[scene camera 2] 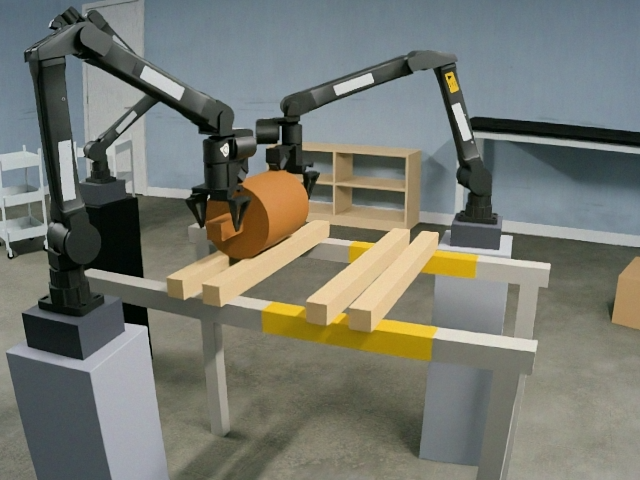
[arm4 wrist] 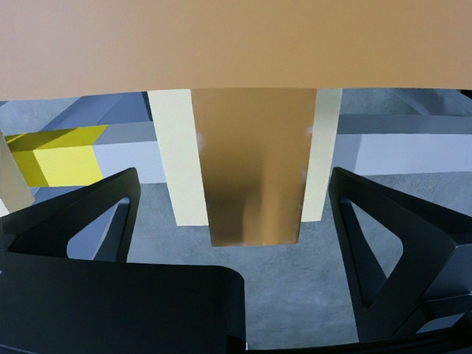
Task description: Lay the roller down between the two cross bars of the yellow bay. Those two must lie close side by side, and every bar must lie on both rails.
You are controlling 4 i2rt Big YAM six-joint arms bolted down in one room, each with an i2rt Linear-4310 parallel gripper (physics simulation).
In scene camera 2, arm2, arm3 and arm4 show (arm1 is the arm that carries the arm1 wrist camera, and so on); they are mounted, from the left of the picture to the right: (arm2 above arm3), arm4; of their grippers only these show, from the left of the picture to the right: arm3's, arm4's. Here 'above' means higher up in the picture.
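The orange roller (arm4 wrist: 250,45) (scene camera 2: 281,211) lies across the left pair of cream bars. Its square stub (arm4 wrist: 252,170) (scene camera 2: 219,228) shows at either end. Arm3's gripper (scene camera 2: 219,226) is open, its fingers astride the near stub. Arm4's gripper (arm4 wrist: 234,172) is open, with its fingers apart on both sides of the far stub; its far finger is hidden in scene camera 2. In the yellow bay, a left bar (scene camera 2: 356,276) and a right bar (scene camera 2: 393,281) lie close side by side with a narrow gap, across both rails on the yellow sections (scene camera 2: 289,325) (scene camera 2: 454,264).
The roller's two support bars (arm4 wrist: 177,160) (arm4 wrist: 322,160) (scene camera 2: 199,271) (scene camera 2: 276,258) cross the rails left of the yellow bay. A wooden shelf unit (scene camera 2: 413,188) and a white cart (scene camera 2: 23,193) stand behind. A cardboard box (scene camera 2: 628,297) is at the right edge.
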